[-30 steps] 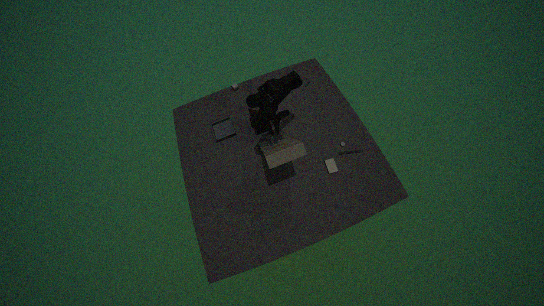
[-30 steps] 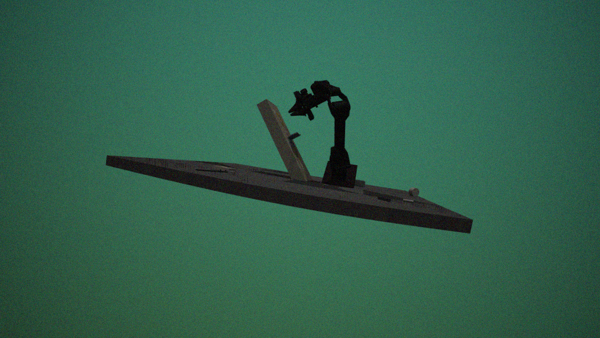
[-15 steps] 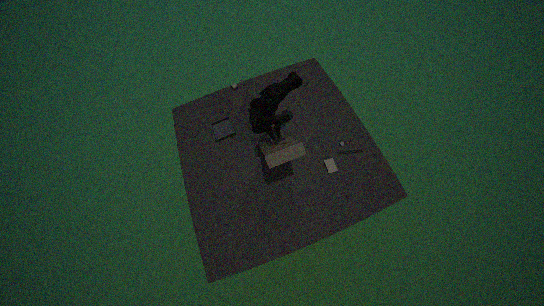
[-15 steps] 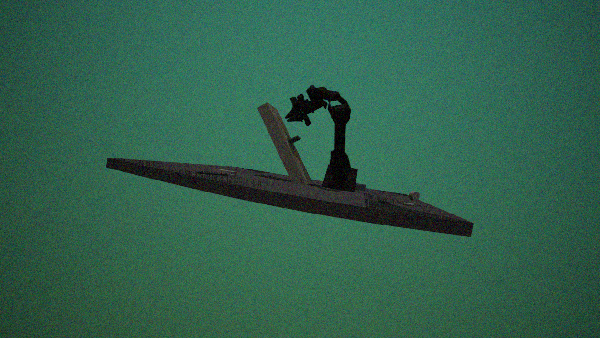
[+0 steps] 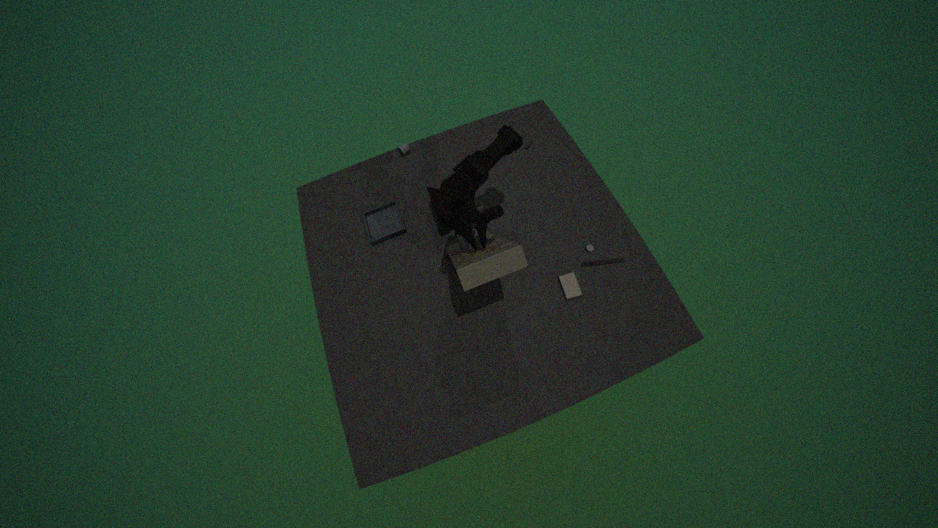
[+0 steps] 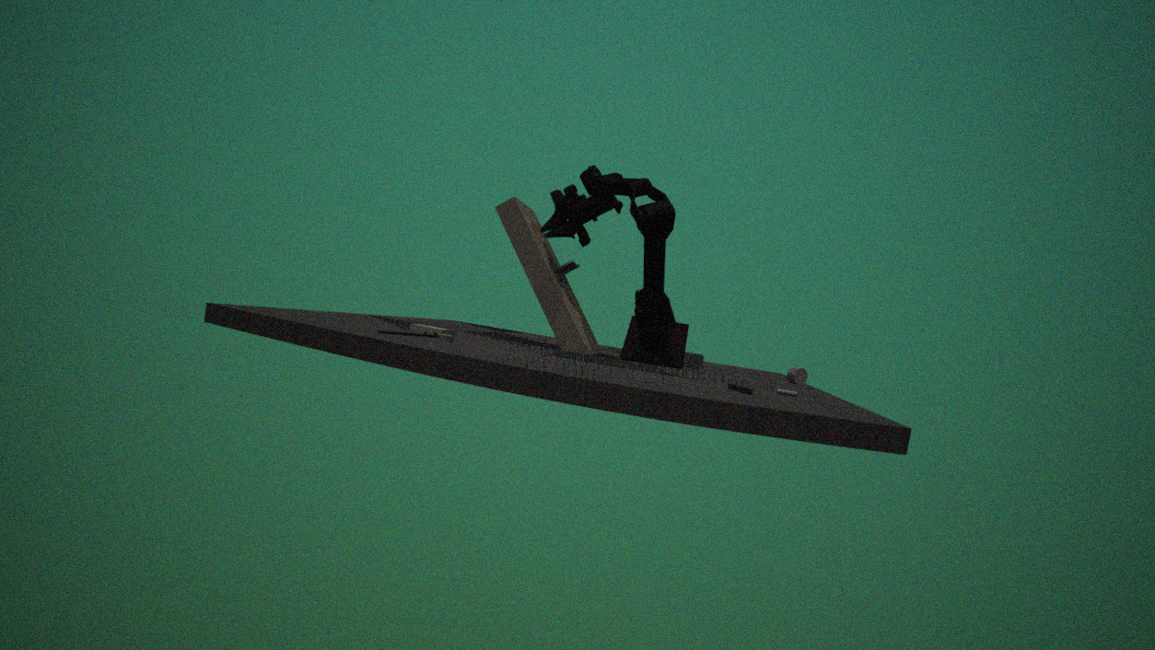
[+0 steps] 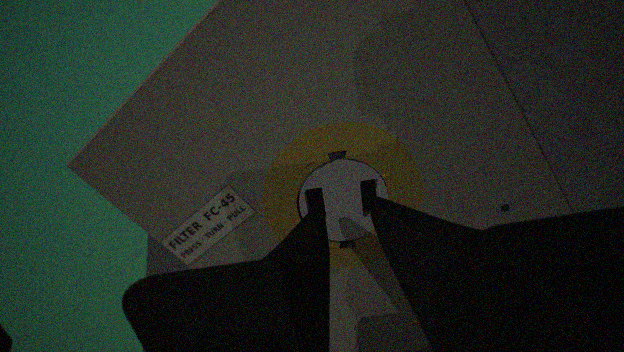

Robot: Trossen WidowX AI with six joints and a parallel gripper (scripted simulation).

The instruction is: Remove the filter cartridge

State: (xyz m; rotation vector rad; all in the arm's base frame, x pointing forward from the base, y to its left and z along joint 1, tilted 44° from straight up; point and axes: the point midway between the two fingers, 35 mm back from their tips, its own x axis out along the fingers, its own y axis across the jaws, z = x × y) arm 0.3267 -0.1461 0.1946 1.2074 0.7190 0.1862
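Now: the round white filter cartridge 20 mm ahead of my gripper tip and 10 mm below it. Round my gripper tip: blue-grey tray: 370 mm behind, 320 mm to the right, 280 mm below.
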